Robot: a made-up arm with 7 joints.
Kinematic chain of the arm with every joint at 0, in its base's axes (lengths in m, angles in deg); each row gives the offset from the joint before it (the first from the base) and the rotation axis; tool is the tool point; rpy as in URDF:
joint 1: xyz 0 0 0.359 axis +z
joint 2: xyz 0 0 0 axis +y
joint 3: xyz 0 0 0.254 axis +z
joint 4: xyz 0.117 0 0 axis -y
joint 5: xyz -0.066 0 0.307 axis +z
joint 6: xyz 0 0 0 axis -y
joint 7: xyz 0.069 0 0 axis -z
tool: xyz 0 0 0 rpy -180 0 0
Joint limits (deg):
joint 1: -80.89..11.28
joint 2: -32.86..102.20
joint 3: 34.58..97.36
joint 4: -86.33..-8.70
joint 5: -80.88..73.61
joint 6: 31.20..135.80
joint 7: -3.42..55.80
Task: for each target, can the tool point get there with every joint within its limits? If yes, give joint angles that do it. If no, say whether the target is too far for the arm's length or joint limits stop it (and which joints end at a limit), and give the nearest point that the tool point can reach.
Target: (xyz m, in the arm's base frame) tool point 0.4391 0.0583 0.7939
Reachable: yes | joints -56.13 -4.44 58.44 -79.76 -19.42 122.59 24.00
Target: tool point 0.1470 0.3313 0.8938
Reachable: yes | joints -10.47 -14.42 58.76 -61.86 5.79 97.32 11.03
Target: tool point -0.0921 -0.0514 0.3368
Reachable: no: joint limits stop it (at a limit: joint 1, joint 2, joint 3, joint 4, joint 6) | nearest point -0.3056 0.4000 0.5569 | short by 0.546 m
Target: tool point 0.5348 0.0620 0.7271
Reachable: yes | joints -35.77 33.49 70.39 -54.88 -13.89 92.26 8.01
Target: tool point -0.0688 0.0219 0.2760
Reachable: no: joint limits stop it (at a limit: joint 1, joint 2, joint 3, joint 4, joint 6) | nearest point 0.1423 0.2904 -0.0721 | short by 0.488 m
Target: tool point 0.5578 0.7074 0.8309
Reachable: no: too far | nearest point 0.3757 0.4399 0.6719 | short by 0.361 m
